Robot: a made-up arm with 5 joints.
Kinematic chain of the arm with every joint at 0, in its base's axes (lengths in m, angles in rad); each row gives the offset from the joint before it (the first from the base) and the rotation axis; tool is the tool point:
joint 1: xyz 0 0 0.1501 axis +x
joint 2: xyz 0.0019 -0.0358 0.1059 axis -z
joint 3: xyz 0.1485 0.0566 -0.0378 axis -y
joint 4: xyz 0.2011 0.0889 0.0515 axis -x
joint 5: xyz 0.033 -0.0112 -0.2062 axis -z
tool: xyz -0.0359 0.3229 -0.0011
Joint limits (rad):
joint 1: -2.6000..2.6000
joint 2: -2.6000..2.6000
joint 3: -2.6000..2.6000
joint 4: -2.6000..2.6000
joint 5: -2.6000..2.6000
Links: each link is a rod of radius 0.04 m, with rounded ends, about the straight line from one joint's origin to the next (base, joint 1, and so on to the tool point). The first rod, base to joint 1, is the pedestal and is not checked.
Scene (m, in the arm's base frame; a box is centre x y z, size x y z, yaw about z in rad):
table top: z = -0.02
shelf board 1: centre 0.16 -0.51 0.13 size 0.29 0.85 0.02 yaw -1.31
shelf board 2: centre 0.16 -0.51 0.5 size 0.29 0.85 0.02 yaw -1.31
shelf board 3: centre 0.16 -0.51 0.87 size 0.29 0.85 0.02 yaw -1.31
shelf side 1: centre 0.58 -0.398 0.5 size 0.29 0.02 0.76 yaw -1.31
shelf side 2: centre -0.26 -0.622 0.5 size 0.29 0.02 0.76 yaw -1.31
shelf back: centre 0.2 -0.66 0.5 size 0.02 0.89 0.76 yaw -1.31
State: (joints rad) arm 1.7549 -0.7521 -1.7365 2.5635 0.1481
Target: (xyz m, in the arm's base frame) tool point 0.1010 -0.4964 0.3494
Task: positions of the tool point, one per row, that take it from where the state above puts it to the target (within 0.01 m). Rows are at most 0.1 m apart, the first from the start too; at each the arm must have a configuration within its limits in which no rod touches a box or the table.
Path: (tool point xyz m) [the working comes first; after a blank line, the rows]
Joints at the target: 2.3642 -0.9032 -1.1446 2.6000 -2.2705
Straight joint move there: clear.

1: 0.2953 0.1092 0.1136
2: 0.2996 0.0174 0.1384
3: 0.2900 -0.0744 0.1649
4: 0.2683 -0.1629 0.1926
5: 0.2373 -0.2457 0.2218
6: 0.2007 -0.3209 0.2523
7: 0.1629 -0.3877 0.2841
8: 0.1283 -0.4460 0.3169
9: 0.1010 -0.4964 0.3494

